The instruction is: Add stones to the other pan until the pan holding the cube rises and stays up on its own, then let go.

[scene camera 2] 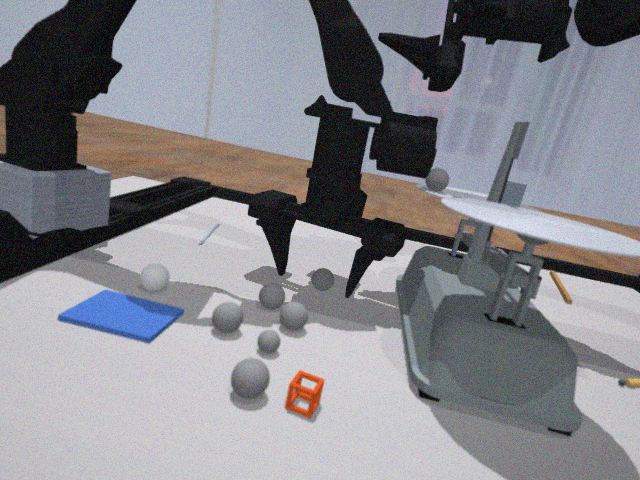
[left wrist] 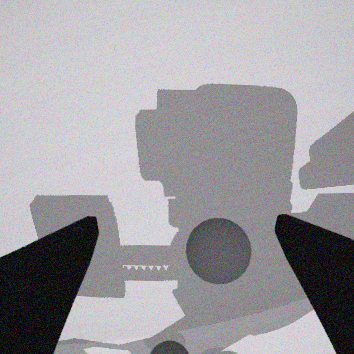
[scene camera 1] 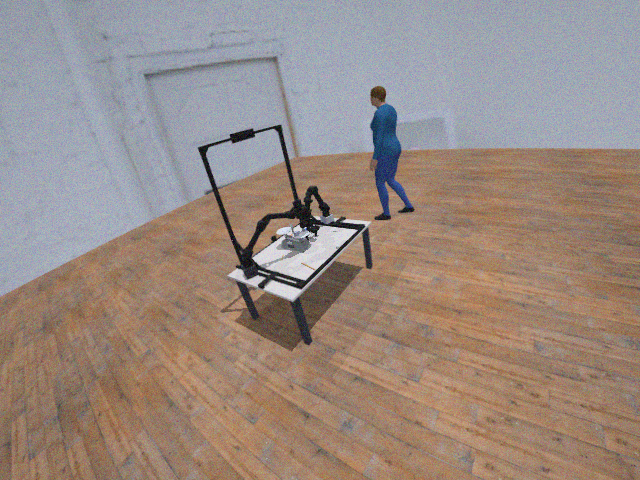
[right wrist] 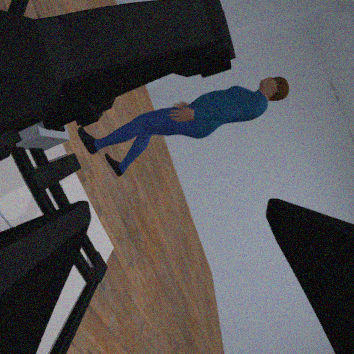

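Seen in the pictures: left gripper, fingertip midpoint: [scene camera 2: 313, 285] [left wrist: 188, 224] [scene camera 1: 312, 238]; right gripper, fingertip midpoint: [scene camera 1: 312, 204] [right wrist: 179, 208]; left arm's base, origin of the base link: [scene camera 2: 41, 163] [scene camera 1: 326, 215] [right wrist: 50, 116]; right arm's base, origin of the base link: [scene camera 1: 248, 266].
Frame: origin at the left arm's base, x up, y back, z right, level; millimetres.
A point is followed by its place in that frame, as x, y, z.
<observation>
In scene camera 2 the balance [scene camera 2: 506, 361] @[-40, -524, 18] [scene camera 1: 297, 241] @[-14, -498, -160] stands at the right. Its far pan [scene camera 2: 460, 192] @[56, -447, -225] carries a grey stone [scene camera 2: 436, 179] @[71, -420, -161]. Its near pan [scene camera 2: 568, 232] @[68, -536, 7] is seen edge-on. A grey-blue block [scene camera 2: 514, 193] @[75, -504, -161], perhaps the cube, shows behind the upright; I cannot tell which pan bears it. My left gripper [scene camera 2: 315, 284] @[-87, -311, -119] [left wrist: 188, 224] @[-87, -311, -119] is open, pointing down above a dark grey stone [scene camera 2: 322, 279] @[-69, -326, -102] [left wrist: 218, 251] @[-63, -320, -122] that lies on the table between the lines of its fingers. Several grey stones [scene camera 2: 293, 315] @[-68, -341, 15] and a paler one [scene camera 2: 155, 277] @[-69, -197, 35] lie nearby. My right gripper [right wrist: 179, 208] @[263, -296, -212] is open and empty, high above the balance.
A blue slab [scene camera 2: 121, 315] @[-83, -213, 93] lies left of the stones. An orange wire cube [scene camera 2: 311, 393] @[-69, -401, 114] lies beside the largest stone [scene camera 2: 250, 377] @[-66, -359, 127]. A yellow stick [scene camera 2: 560, 286] @[-81, -633, -444] lies behind the balance. Black rails edge the table. A person [scene camera 1: 385, 134] [right wrist: 215, 110] stands beyond the table.
</observation>
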